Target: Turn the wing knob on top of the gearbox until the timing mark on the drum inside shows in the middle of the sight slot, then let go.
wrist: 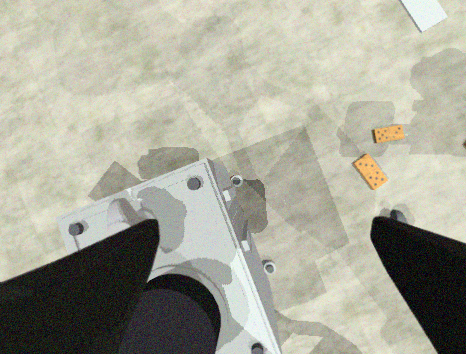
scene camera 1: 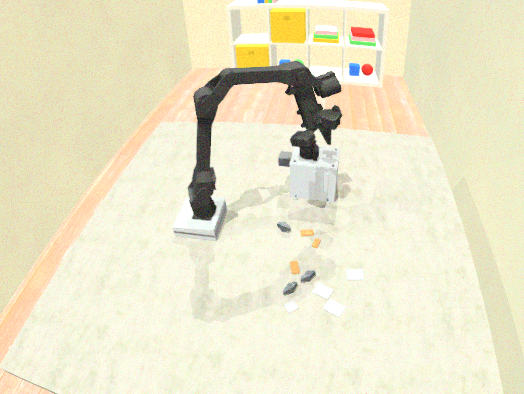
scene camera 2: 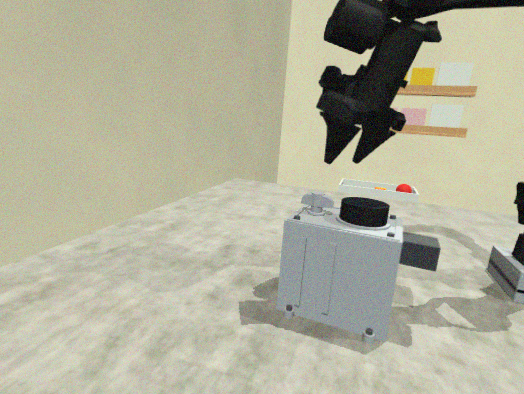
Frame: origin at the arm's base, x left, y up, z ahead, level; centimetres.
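Seen in the pictures: gripper, between the fingertips: point(wrist: 264, 228) point(scene camera 1: 322, 152) point(scene camera 2: 341, 162); arm's base, origin of its link: point(scene camera 1: 204, 212).
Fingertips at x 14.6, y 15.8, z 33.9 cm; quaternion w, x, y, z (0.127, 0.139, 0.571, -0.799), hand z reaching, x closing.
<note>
Pixels of each thing's top centre, then the offset from my fingertips to it. "*": a spot on its surface instead.
- pale grey gearbox, centre of its top: point(wrist: 158, 350) point(scene camera 2: 366, 197) point(scene camera 1: 309, 145) dx +8.3, dy -3.5, dz -5.0 cm
- round black cap, a spot on its surface: point(wrist: 172, 320) * dx +7.2, dy -4.2, dz -3.9 cm
- dark block, a spot on its surface: point(scene camera 2: 421, 251) * dx +10.7, dy -8.9, dz -12.6 cm
The pale grey gearbox point(scene camera 1: 306, 179) point(scene camera 2: 345, 280) point(wrist: 205, 220) stands upright on the mat. Its light grey wing knob point(scene camera 1: 329, 154) point(scene camera 2: 317, 201) point(wrist: 119, 211) is on the top, beside a round black cap point(scene camera 2: 364, 211) point(wrist: 172, 320). In the wrist view one finger partly covers the knob. My gripper point(scene camera 1: 317, 143) point(scene camera 2: 342, 161) point(wrist: 264, 228) is open and empty, with its fingers pointing down above the gearbox top, apart from the knob. I cannot make out the sight slot's inside or the timing mark.
A dark block point(scene camera 1: 284, 158) point(scene camera 2: 421, 251) sticks out from the gearbox's side. Orange dominoes point(scene camera 1: 307, 233) point(wrist: 370, 171), dark grey pieces point(scene camera 1: 308, 276) and white tiles point(scene camera 1: 355, 274) lie on the mat. A white tray point(scene camera 2: 370, 191) with a red ball point(scene camera 2: 404, 188) is behind the gearbox.
</note>
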